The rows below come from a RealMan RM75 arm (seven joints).
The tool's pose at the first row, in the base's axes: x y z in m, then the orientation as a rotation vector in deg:
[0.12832 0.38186 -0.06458 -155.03 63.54 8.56]
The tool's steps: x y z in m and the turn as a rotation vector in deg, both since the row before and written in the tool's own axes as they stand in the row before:
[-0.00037 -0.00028 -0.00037 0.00 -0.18 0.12]
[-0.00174 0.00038 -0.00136 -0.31 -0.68 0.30]
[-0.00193 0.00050 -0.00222 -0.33 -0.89 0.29]
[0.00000 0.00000 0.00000 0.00 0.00 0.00]
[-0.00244 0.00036 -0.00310 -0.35 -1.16 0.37]
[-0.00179 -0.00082 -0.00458 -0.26 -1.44 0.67]
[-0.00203 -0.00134 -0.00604 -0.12 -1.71 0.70]
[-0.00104 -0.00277 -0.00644 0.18 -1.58 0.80]
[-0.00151 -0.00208 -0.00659 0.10 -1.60 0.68]
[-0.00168 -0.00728 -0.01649 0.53 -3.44 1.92]
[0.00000 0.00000 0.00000 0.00 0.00 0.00]
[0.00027 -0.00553 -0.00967 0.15 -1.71 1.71]
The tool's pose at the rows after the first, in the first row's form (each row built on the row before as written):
[0.12826 0.38222 -0.06411 -154.90 63.65 8.82]
[0.12678 0.38282 -0.06254 -154.76 63.94 9.96]
[0.12512 0.38326 -0.06010 -154.55 64.16 11.39]
[0.12512 0.38326 -0.06010 -154.55 64.16 11.39]
[0.12328 0.38391 -0.05665 -154.20 64.41 13.20]
[0.12290 0.38452 -0.05172 -153.48 64.96 15.37]
[0.12297 0.38518 -0.04524 -152.48 65.44 17.80]
[0.12496 0.38588 -0.03847 -151.20 66.03 19.86]
[0.12629 0.38624 -0.03153 -150.02 66.44 21.96]
[0.13290 0.38667 -0.01468 -146.90 67.85 26.29]
[0.13290 0.38667 -0.01468 -146.90 67.85 26.29]
[0.13895 0.38629 -0.00533 -145.03 69.53 28.65]

